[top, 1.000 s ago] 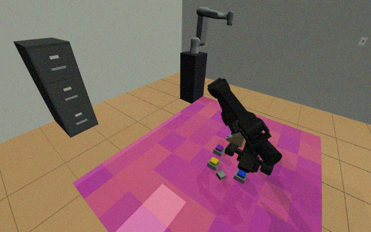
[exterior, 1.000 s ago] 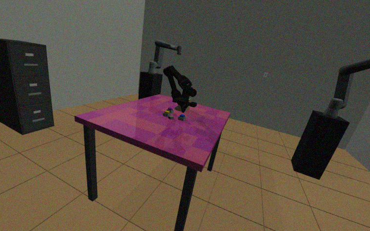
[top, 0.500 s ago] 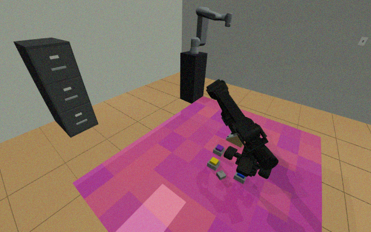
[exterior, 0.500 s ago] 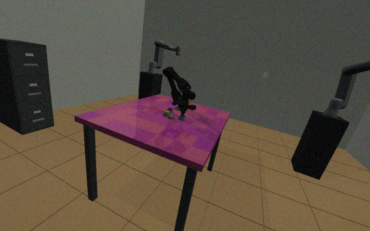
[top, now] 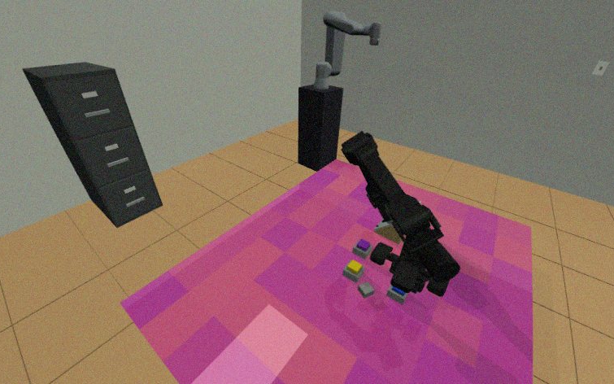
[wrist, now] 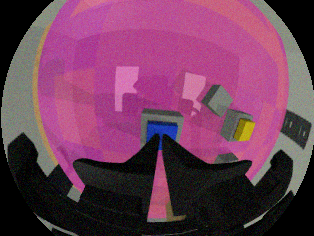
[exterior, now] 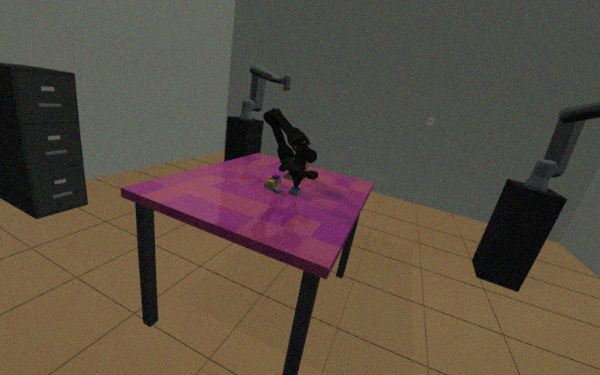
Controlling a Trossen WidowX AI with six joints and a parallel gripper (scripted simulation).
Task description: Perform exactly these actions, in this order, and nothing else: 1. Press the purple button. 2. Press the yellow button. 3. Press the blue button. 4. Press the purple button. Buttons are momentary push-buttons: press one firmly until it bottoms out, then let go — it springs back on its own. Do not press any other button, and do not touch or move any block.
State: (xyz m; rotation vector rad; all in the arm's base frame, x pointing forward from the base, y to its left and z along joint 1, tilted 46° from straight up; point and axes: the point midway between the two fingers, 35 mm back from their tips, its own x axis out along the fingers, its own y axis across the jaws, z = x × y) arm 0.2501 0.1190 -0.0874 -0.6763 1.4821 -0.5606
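Right now my gripper tip is 1 cm above the blue button. Round my gripper tip: yellow button: 13 cm to the right, 2 cm ahead; small grey block: 7 cm to the right, 5 cm ahead, 2 cm below; purple button: 16 cm to the right, 7 cm behind.
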